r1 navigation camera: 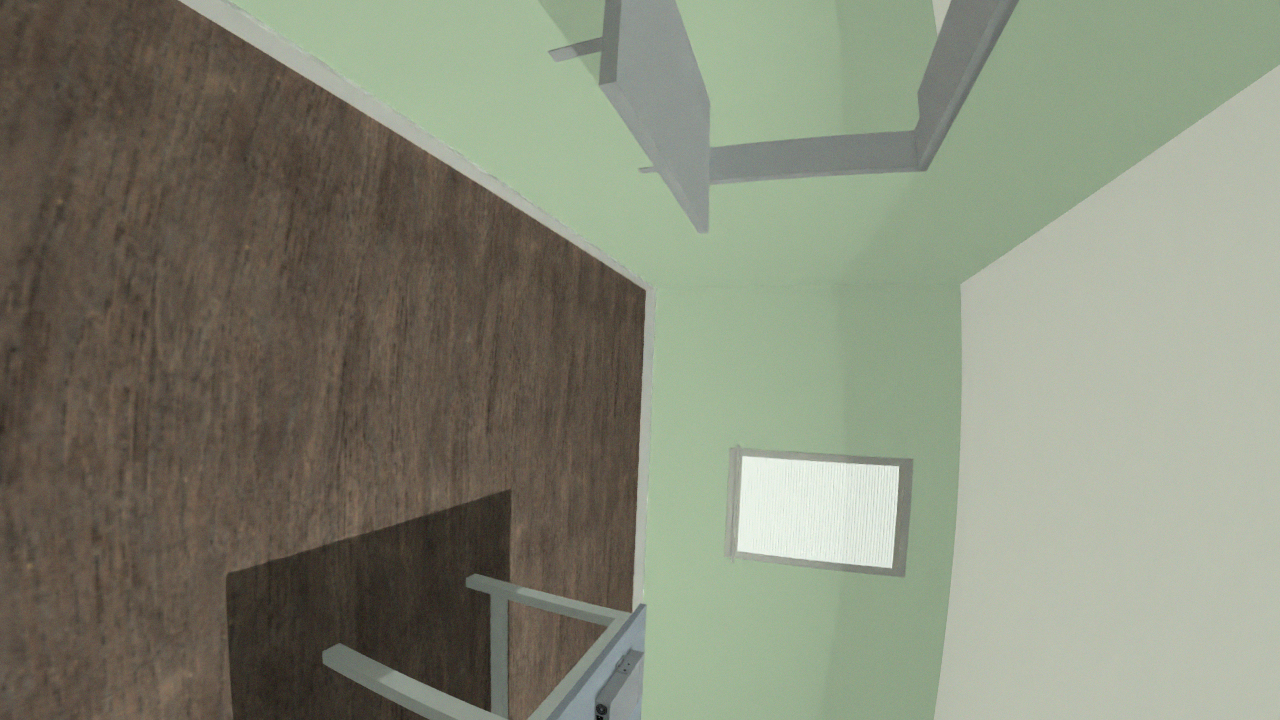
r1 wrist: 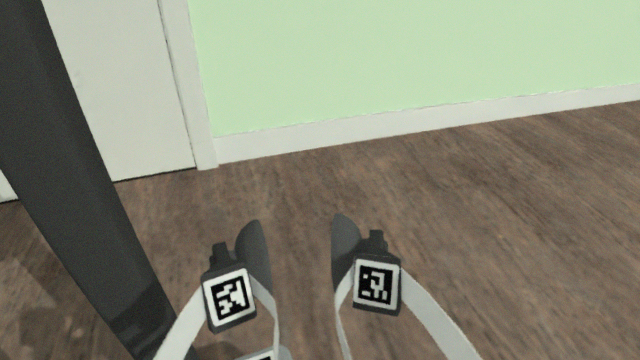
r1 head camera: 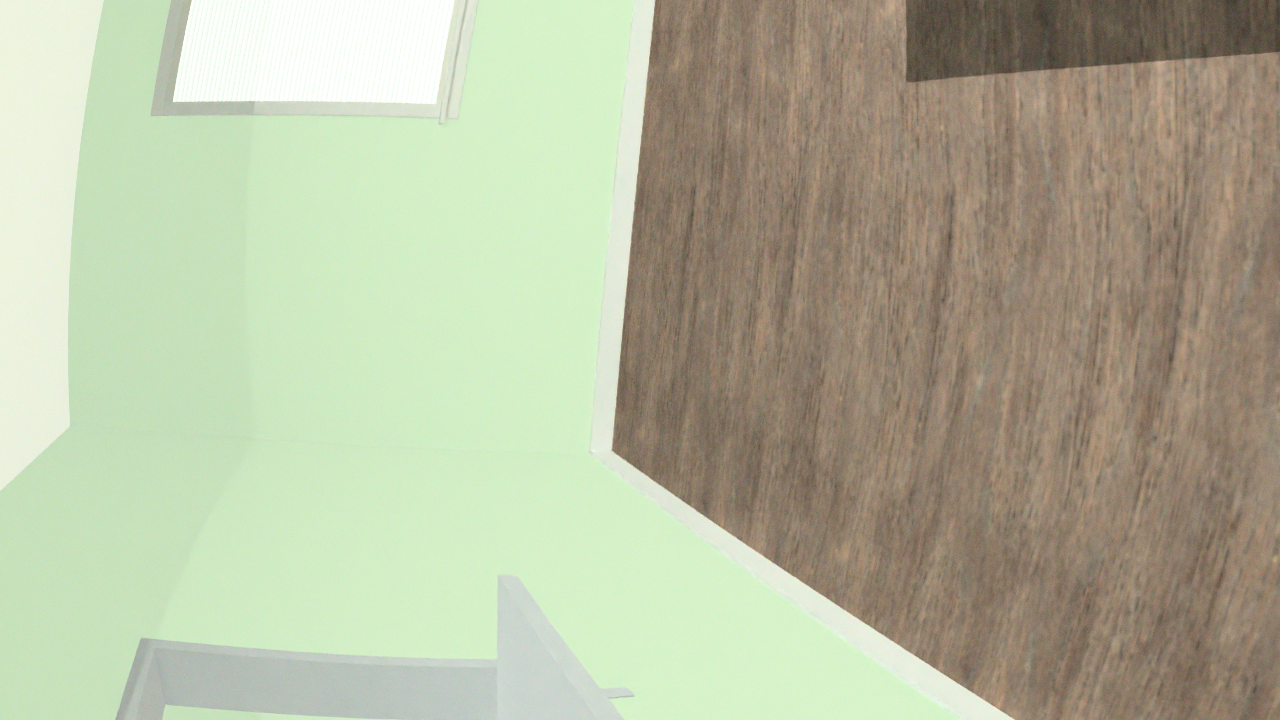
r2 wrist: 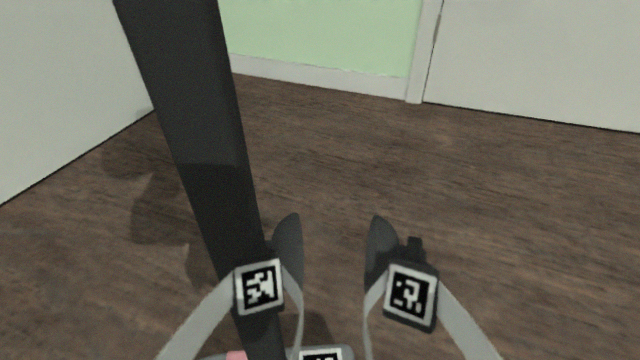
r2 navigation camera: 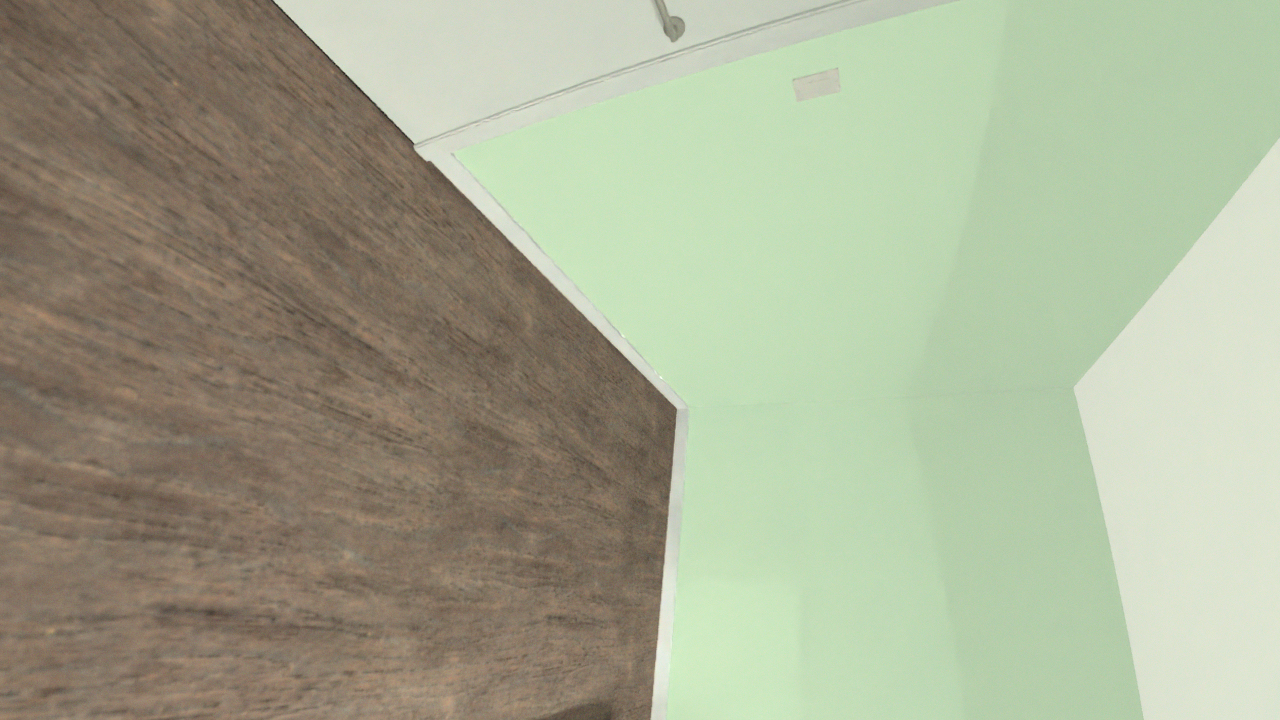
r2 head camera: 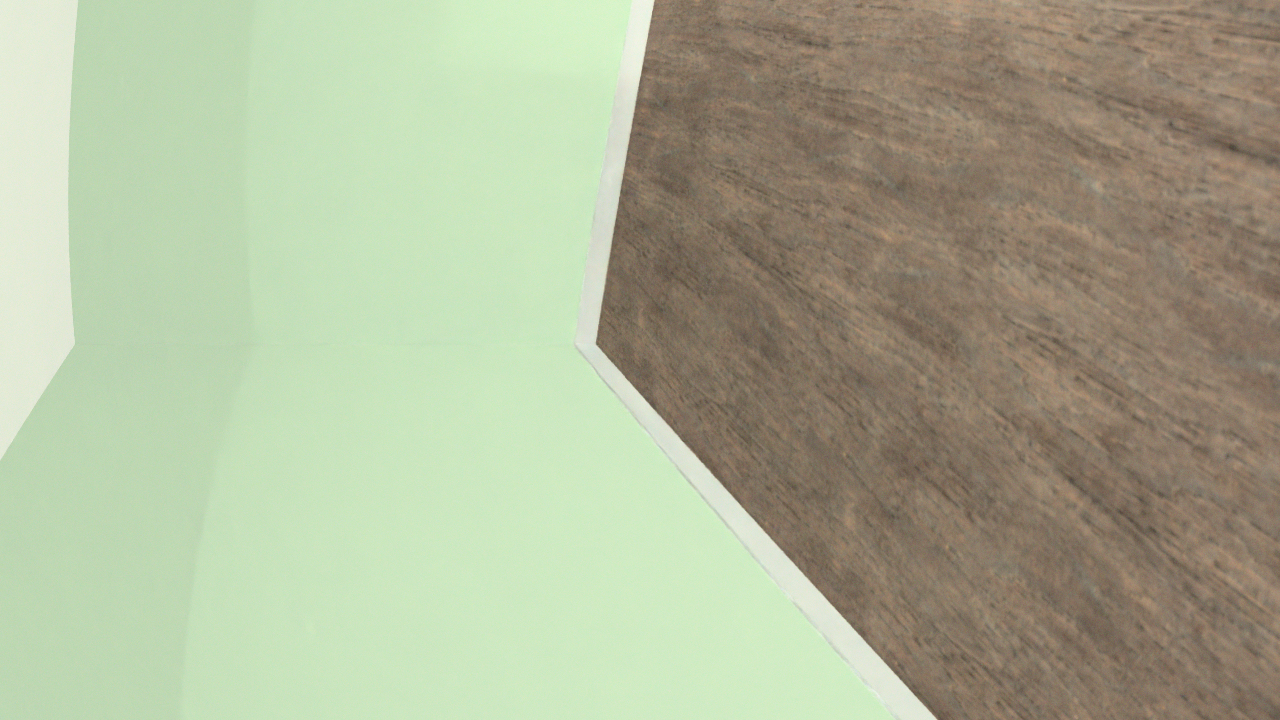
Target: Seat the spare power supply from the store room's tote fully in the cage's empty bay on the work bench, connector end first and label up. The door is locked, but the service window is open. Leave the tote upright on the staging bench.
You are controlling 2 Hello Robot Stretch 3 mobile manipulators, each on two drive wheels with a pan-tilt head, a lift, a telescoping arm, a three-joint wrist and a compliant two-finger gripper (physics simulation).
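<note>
The service window's grey frame shows in r1's head and navigation views, with a flat grey ledge sticking out from it. A bench with pale legs stands at the bottom of r1's navigation view. Part of a grey device with a dark round detail lies on it; I cannot tell what it is. The r1 gripper is open and empty above the floor. The r2 gripper is open and empty above the floor. The tote, power supply and cage bay cannot be made out.
A white door shows in both wrist views, and a door handle in r2's navigation view. A dark mast stands beside each gripper. A bright window is in the green wall.
</note>
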